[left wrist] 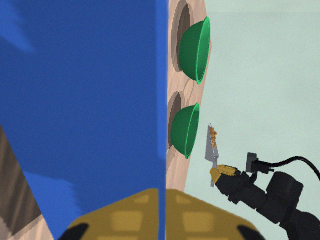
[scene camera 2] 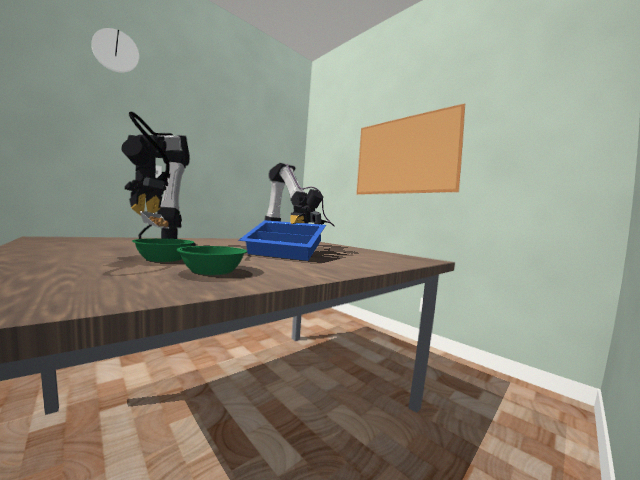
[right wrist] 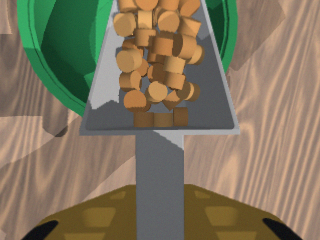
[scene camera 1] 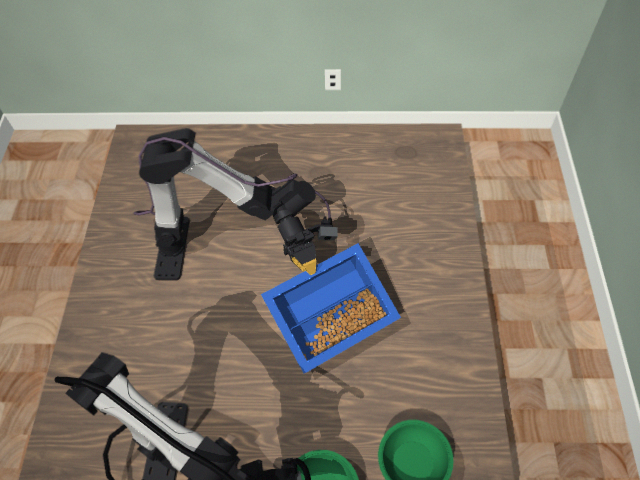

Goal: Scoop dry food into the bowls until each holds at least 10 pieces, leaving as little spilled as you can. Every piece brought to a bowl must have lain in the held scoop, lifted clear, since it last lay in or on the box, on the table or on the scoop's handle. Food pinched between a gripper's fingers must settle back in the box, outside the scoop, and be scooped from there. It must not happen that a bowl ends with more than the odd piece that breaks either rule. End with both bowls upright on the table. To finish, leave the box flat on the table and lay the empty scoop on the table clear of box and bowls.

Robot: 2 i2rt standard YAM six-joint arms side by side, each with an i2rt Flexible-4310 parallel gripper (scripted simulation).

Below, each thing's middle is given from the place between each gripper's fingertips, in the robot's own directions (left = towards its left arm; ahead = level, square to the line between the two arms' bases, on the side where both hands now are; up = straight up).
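My left gripper (scene camera 1: pixel 312 274) is 40 mm short of the blue box (scene camera 1: pixel 297 303), 80 mm to the left of it and 50 mm above it. The grey scoop (right wrist: pixel 159 150) is 500 mm to the right of my left hand, 90 mm behind it and 10 mm below it.
For my right hand, the grey scoop is 40 mm ahead of it and 20 mm below it. The blue box is 170 mm ahead of my right hand, 430 mm to the left of it and 60 mm below it.
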